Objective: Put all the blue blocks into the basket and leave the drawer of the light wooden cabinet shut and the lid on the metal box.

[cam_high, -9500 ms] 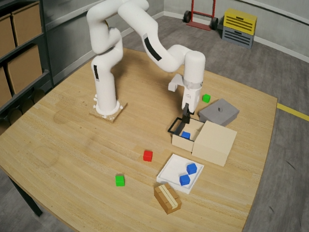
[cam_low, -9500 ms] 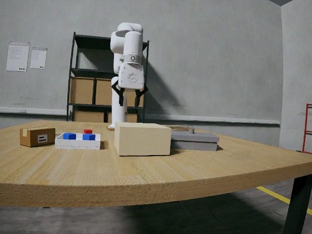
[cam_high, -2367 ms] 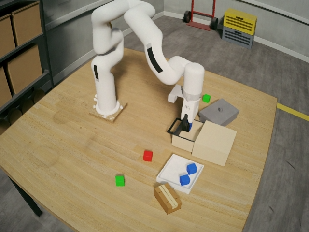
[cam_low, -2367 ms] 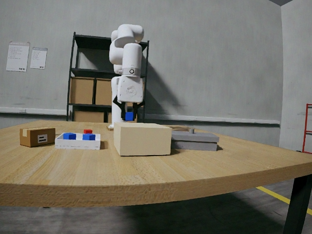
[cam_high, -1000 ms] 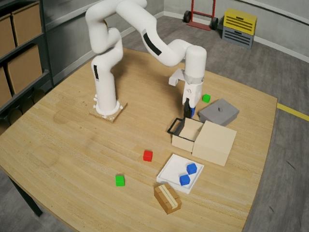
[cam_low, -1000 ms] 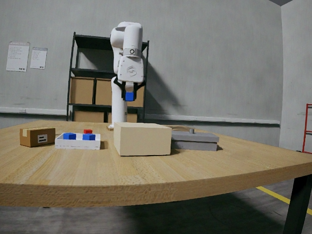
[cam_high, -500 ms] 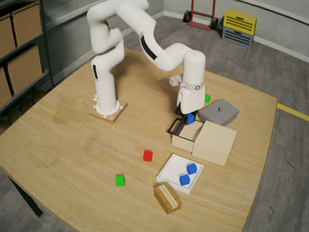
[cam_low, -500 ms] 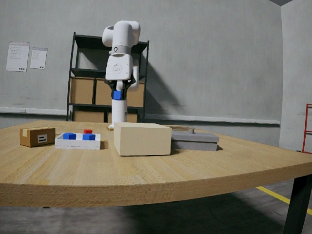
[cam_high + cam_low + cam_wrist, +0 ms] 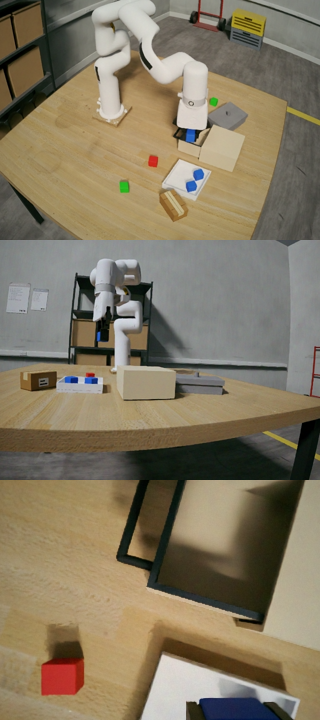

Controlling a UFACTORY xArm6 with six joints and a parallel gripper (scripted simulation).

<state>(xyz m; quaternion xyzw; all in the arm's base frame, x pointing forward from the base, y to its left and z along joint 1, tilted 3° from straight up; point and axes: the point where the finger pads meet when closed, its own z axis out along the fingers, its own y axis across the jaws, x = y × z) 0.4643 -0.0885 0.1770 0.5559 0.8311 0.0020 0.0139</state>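
My gripper is now 40 mm short of the white basket, 60 mm to the left of it and 180 mm above it. Round my hand: red block (120 mm behind, 60 mm to the right, 170 mm below); light wooden cabinet (40 mm ahead, 140 mm to the left, 150 mm below); cardboard box (70 mm ahead, 200 mm to the right, 150 mm below).
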